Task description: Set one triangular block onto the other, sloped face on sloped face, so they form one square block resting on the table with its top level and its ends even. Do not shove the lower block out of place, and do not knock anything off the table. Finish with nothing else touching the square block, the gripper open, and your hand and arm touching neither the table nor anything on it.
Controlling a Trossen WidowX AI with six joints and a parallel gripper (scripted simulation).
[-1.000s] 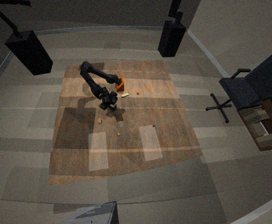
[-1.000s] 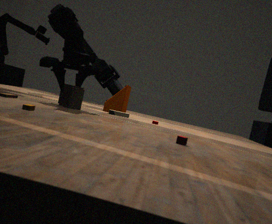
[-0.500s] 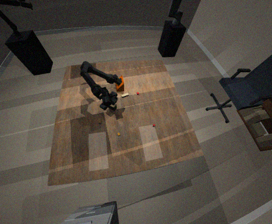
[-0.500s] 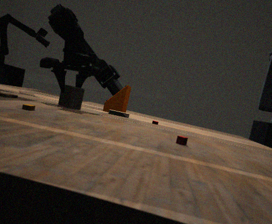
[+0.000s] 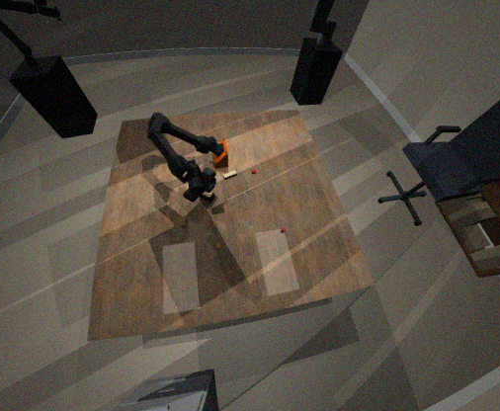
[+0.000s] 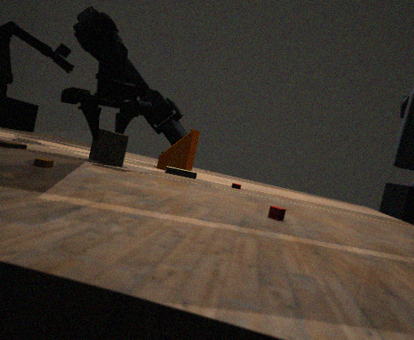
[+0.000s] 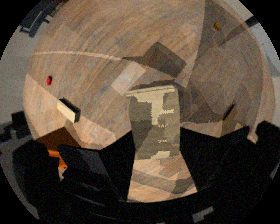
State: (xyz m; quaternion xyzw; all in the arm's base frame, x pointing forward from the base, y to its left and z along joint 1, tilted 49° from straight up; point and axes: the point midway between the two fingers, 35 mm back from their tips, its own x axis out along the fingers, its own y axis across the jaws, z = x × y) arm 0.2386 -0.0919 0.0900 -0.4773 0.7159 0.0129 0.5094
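The pale triangular block is 10 mm above my gripper tip. Round my gripper tip: dark flat piece: 130 mm to the right, 120 mm ahead, 40 mm below; yellow piece: 280 mm ahead, 40 mm below, 20 mm to the left.
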